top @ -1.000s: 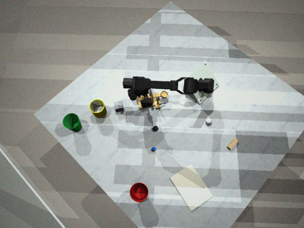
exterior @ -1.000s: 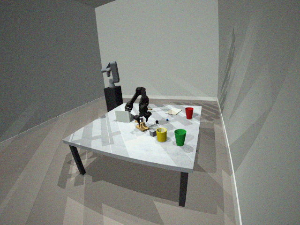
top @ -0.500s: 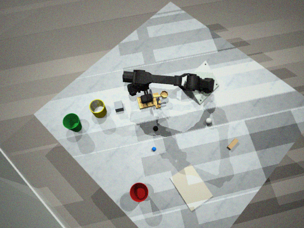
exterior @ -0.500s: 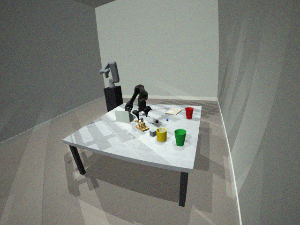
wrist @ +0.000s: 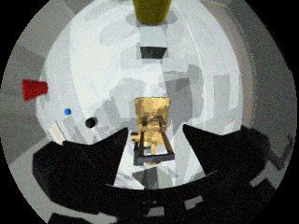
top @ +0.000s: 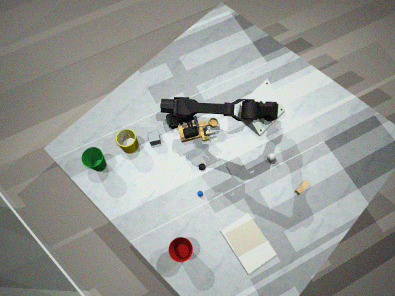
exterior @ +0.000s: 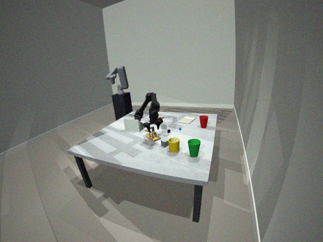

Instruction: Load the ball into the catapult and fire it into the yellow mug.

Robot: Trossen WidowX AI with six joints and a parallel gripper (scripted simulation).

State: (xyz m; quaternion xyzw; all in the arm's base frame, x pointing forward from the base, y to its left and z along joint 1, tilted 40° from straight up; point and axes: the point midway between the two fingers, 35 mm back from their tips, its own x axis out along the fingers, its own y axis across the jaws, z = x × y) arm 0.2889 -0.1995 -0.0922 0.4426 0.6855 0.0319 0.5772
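Right now my gripper tip is 170 mm to the right of the dark ball, 90 mm short of it and 70 mm above it. Also, from my gripper tip: small grey block: 130 mm ahead, 100 mm to the right, 60 mm below; then yellow mug: 230 mm ahead, 170 mm to the right, 50 mm below; then wooden catapult: 60 mm to the left, 50 mm behind, 30 mm below.
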